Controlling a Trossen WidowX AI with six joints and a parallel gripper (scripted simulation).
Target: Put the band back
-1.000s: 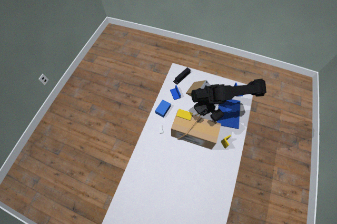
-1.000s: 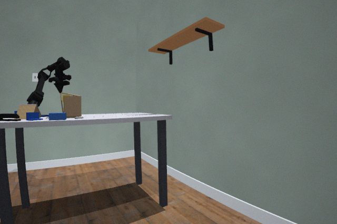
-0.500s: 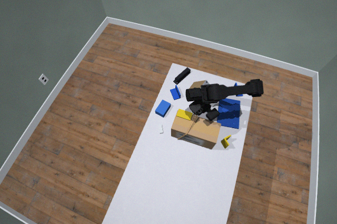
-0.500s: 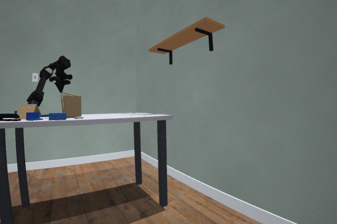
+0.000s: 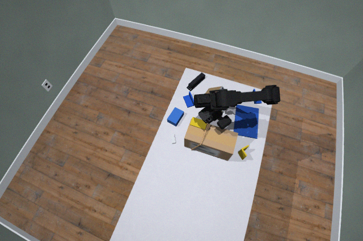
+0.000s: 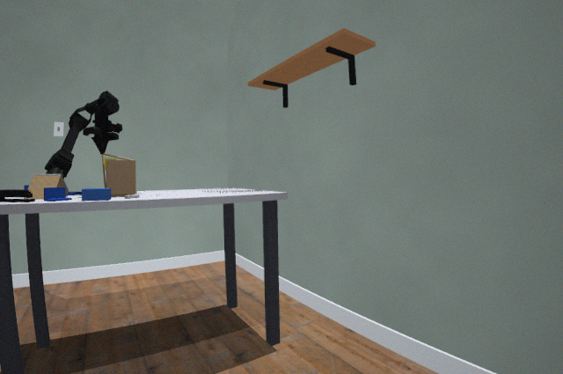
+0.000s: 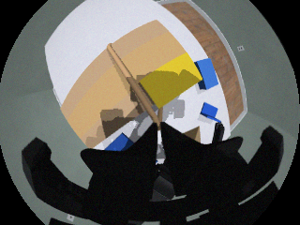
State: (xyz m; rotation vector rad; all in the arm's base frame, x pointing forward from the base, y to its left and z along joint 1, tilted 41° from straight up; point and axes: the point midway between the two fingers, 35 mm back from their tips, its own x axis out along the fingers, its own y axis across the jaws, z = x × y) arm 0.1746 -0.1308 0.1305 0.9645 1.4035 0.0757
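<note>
Now: hand 70 mm above the yellow corner guard, 50 mm to the left of it and 30 mm short of it. From my hand the other things lie so: brown carton (130 mm below, 70 mm ahead, 30 mm to the left); small white piece (210 mm below, 160 mm to the right, 120 mm ahead); blue block (200 mm to the right, 190 mm below).
</note>
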